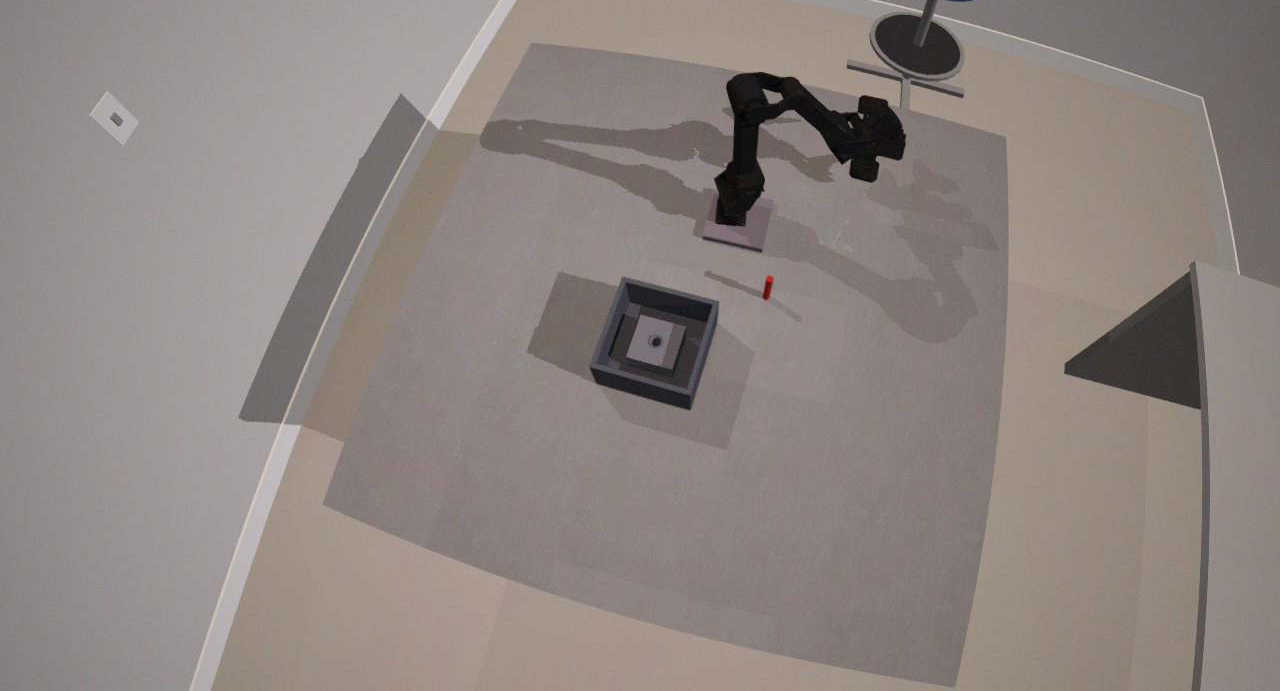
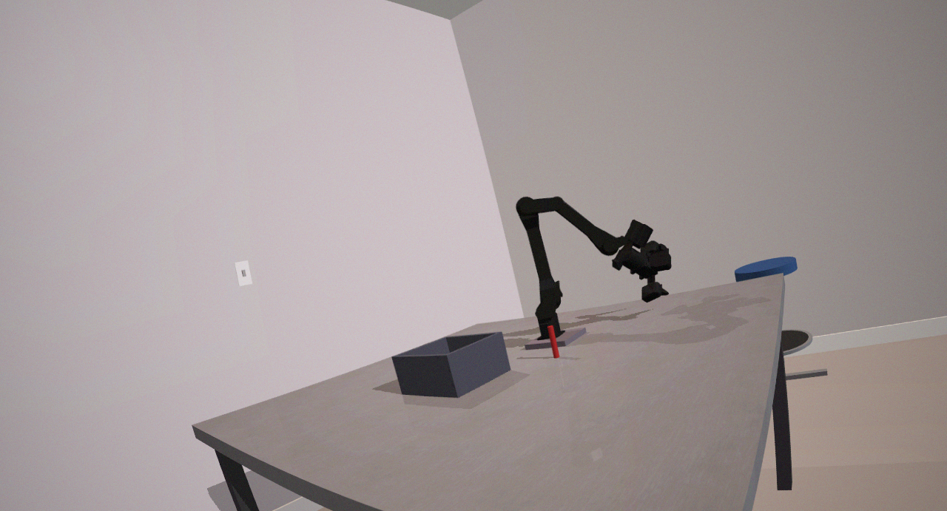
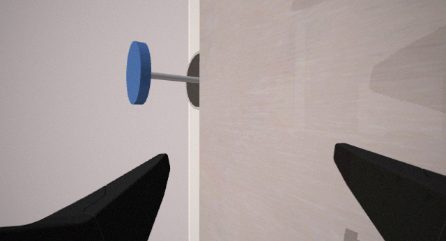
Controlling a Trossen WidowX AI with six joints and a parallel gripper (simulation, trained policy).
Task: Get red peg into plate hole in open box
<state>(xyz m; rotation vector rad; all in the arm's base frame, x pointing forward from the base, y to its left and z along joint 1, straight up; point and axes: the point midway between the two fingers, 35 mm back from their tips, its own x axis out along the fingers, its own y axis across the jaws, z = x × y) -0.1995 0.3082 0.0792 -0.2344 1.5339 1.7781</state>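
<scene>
My gripper tip is 41 cm short of the red peg, 24 cm to the left of it and 4 cm above it. Round my gripper tip: box (55 cm ahead, 44 cm to the right, 5 cm below); plate (55 cm ahead, 44 cm to the right, 3 cm below).
</scene>
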